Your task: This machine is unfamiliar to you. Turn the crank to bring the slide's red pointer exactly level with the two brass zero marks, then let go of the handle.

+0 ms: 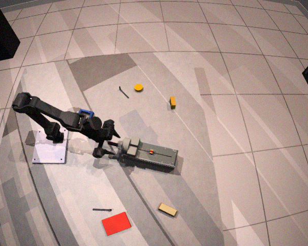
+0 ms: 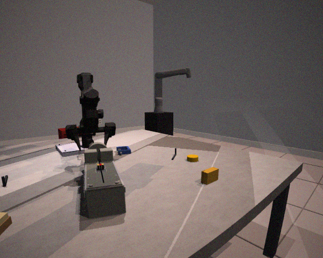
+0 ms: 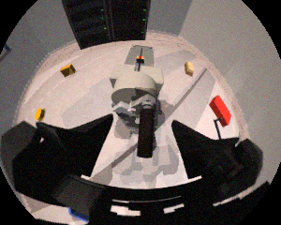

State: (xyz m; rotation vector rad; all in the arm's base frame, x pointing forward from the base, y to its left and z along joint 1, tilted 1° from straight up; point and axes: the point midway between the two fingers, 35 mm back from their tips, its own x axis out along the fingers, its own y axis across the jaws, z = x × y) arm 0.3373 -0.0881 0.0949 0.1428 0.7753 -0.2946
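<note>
Now: gripper tip 20 mm below the dark crank handle and 20 mm past it. From my gripper tip the other things lie so: blue block 230 mm to the left, 200 mm behind, 90 mm below; then red plate 370 mm to the right, 80 mm below, 30 mm behind; then red pointer 160 mm ahead, 40 mm to the right, 10 mm below.
</note>
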